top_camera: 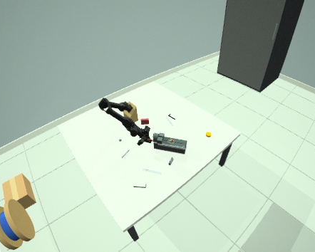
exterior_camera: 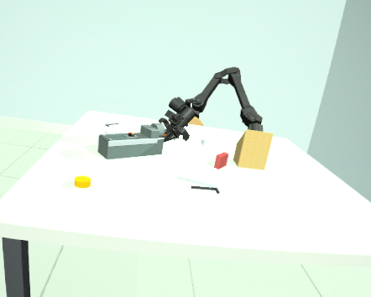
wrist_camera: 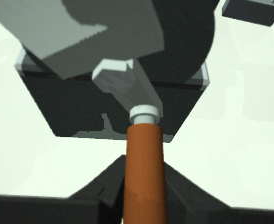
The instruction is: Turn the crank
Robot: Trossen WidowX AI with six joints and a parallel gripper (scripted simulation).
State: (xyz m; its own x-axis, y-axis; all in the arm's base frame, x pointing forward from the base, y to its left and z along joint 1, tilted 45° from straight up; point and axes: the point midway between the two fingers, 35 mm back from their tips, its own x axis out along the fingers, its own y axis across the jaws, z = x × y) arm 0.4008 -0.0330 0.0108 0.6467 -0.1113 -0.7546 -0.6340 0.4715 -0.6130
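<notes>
The orange crank handle is 1 cm behind my gripper tip, 1 cm to the right of it and 3 cm above it. Round my gripper tip: yellow disc: 19 cm ahead, 48 cm to the left, 3 cm below; then black hex key: 22 cm behind, 36 cm to the left, 3 cm below; then red pointer: 12 cm ahead, 13 cm to the left, 5 cm above.
</notes>
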